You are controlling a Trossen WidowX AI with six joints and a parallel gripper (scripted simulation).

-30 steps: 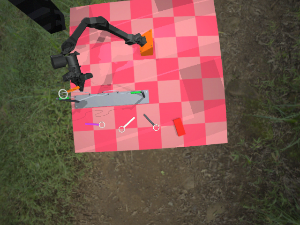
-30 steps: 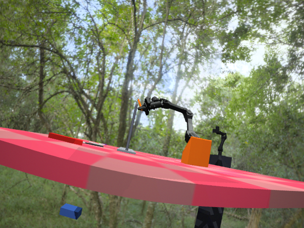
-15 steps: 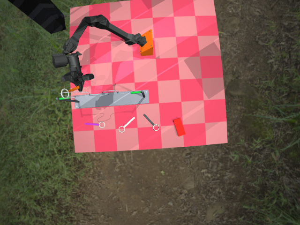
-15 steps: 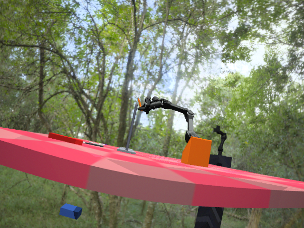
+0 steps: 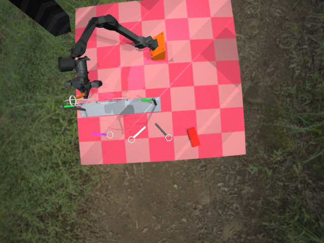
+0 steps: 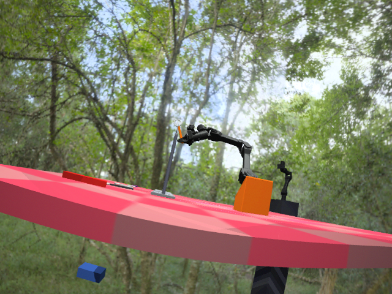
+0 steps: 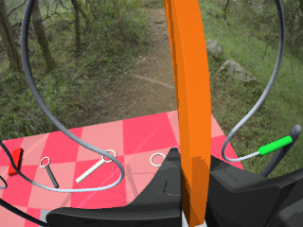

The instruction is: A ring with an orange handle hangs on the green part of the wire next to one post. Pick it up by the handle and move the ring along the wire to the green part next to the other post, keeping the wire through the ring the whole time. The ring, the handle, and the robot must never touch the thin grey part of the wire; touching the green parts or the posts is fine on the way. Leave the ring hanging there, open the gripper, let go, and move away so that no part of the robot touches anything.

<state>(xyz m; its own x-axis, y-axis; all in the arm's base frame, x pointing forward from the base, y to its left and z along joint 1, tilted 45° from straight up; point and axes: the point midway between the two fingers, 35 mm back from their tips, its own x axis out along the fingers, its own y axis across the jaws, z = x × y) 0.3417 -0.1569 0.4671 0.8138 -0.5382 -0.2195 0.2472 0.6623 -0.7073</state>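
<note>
The ring with orange handle is 10 mm ahead of my gripper tip and 90 mm above it. Also, from my gripper tip: blue block: 330 mm ahead, 190 mm to the left, 830 mm below; then red block: 370 mm ahead, 580 mm to the left, 340 mm below.
</note>
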